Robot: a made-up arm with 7 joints.
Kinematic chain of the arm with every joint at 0, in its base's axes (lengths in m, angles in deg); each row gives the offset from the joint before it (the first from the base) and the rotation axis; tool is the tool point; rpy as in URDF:
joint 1: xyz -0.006 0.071 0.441 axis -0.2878 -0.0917 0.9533
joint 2: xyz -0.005 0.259 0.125 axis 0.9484 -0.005 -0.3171
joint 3: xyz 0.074 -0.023 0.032 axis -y
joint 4: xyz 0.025 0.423 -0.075 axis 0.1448 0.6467 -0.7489
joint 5: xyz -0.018 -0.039 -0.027 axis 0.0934 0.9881 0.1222
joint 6: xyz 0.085 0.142 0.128 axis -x
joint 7: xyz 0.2 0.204 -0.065 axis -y
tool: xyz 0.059 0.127 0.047 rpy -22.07 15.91 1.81
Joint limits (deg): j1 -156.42..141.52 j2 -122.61..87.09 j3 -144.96..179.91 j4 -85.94..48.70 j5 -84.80..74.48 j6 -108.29..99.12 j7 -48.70..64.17
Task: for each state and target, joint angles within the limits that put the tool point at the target. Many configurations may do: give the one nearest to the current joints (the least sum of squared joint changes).
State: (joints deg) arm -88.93 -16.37 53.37 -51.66 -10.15 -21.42 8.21
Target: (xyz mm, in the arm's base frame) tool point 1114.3 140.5 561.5
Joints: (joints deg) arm -99.40 -19.40 55.48 -52.51 -4.67 -14.97 6.92
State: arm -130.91 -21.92 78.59 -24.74 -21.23 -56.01 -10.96
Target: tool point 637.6 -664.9 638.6
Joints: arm -156.42 -1.89 81.41 -29.91 -28.10 -69.08 -4.22
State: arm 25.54 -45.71 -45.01 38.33 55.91 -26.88 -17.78
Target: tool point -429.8 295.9 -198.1
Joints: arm 16.70 -37.83 -82.27 48.70 62.46 -34.55 -15.42
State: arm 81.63 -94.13 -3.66 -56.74 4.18 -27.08 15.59
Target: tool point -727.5 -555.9 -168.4
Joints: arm 113.87 -40.46 -6.30 -49.19 9.88 -33.12 6.53
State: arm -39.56 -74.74 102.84 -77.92 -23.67 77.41 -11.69
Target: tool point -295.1 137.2 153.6
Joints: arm -32.81 -117.73 107.40 -85.94 -59.70 99.12 -17.38
